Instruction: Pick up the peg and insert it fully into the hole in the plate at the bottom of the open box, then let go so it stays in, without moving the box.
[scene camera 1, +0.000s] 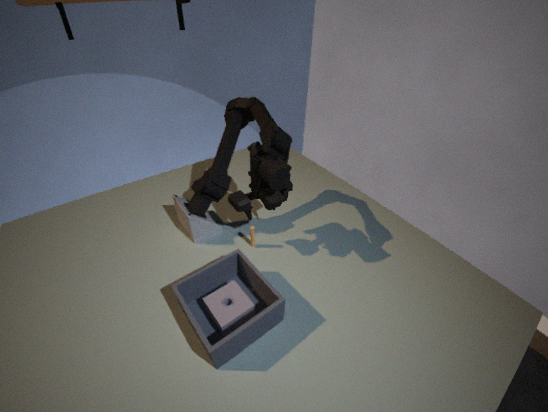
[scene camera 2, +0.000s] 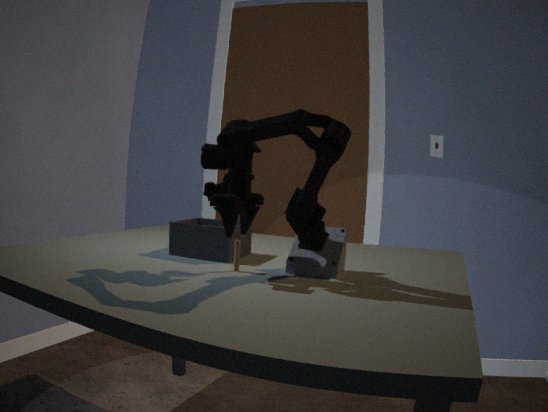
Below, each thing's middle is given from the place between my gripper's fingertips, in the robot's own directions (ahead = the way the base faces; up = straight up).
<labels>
My gripper is now 21 cm to the left of the grey box (scene camera 1: 269, 304), 19 cm short of it and 5 cm above it. Round my hand: plate (scene camera 1: 229, 307) 21 cm to the right, 19 cm ahead, 6 cm below.
</labels>
